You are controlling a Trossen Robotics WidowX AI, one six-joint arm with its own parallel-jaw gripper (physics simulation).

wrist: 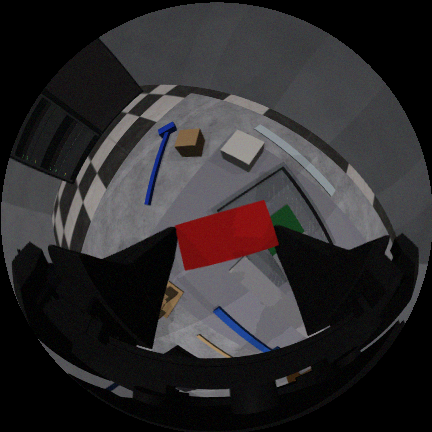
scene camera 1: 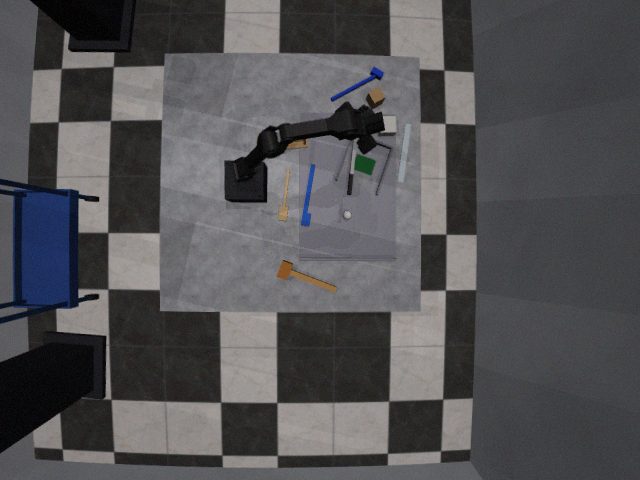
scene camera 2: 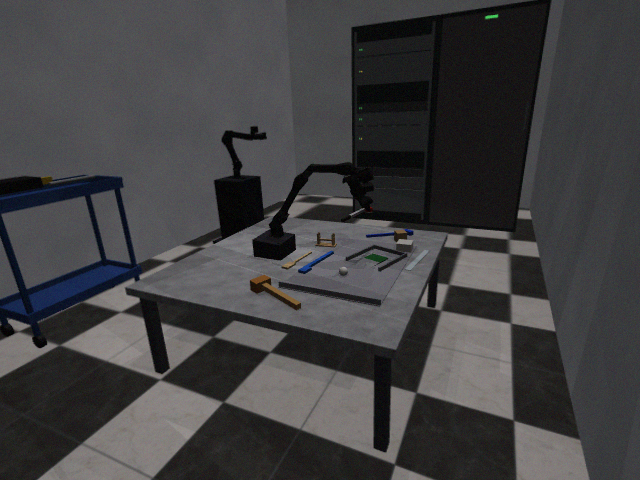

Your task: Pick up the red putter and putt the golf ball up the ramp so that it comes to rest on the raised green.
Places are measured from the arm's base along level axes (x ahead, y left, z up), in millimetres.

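Pixels of known places: gripper, fingertip midpoint: (wrist: 225, 232) (scene camera 2: 367, 208); arm's base, link origin: (scene camera 1: 244, 174) (scene camera 2: 276, 235).
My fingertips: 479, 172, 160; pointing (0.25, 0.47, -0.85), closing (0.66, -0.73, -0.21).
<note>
For each thing: its top centre in the pictures, then the offset to it from my fingertips, as dx, dy, dz. Level surfaces: height alone.
- grey board, surface height: dz -255
- putter, top centre: (wrist: 326, 333) (scene camera 1: 355, 156) (scene camera 2: 357, 211) -9, -121, +12
- white golf ball, top centre: (scene camera 1: 347, 214) (scene camera 2: 343, 267) +2, -322, -212
- wooden spatula, top centre: (scene camera 1: 285, 195) (scene camera 2: 298, 258) -302, -238, -248
- orange mallet, top centre: (scene camera 2: 276, 286) (scene camera 1: 307, 279) -171, -639, -206
- brown block, top centre: (wrist: 186, 136) (scene camera 1: 376, 95) (scene camera 2: 400, 231) +112, +260, -198
- white block, top centre: (wrist: 242, 145) (scene camera 1: 387, 124) (scene camera 2: 404, 241) +175, +126, -210
- pale strip, top centre: (wrist: 296, 155) (scene camera 2: 417, 259) (scene camera 1: 404, 152) +278, +9, -255
My gripper (scene camera 1: 363, 139) (scene camera 2: 368, 204) (wrist: 225, 232) is shut on the red putter's head, high above the far part of the grey board (scene camera 1: 361, 245) (scene camera 2: 330, 287). The putter (scene camera 1: 350, 181) (scene camera 2: 354, 214) (wrist: 230, 240) shows a red block between the fingers in the wrist view; its pale shaft and black end stick out toward the ball's side in scene view 1. The white golf ball (scene camera 1: 346, 214) (scene camera 2: 343, 270) lies on the board, apart from the putter. The green (scene camera 1: 364, 164) (scene camera 2: 375, 257) (wrist: 290, 218) lies inside dark low walls (scene camera 1: 383, 169) (scene camera 2: 391, 261). The ball does not show in the wrist view.
A blue mallet (scene camera 1: 308, 191) (scene camera 2: 316, 261) (wrist: 242, 331) and a wooden spatula (scene camera 1: 286, 193) lie left of the ball. An orange mallet (scene camera 1: 312, 280) (scene camera 2: 279, 294) lies nearer. Another blue mallet (scene camera 1: 356, 86), a brown block (scene camera 1: 375, 97), a white block (scene camera 1: 389, 125) and a pale strip (scene camera 1: 404, 153) lie around the far side.
</note>
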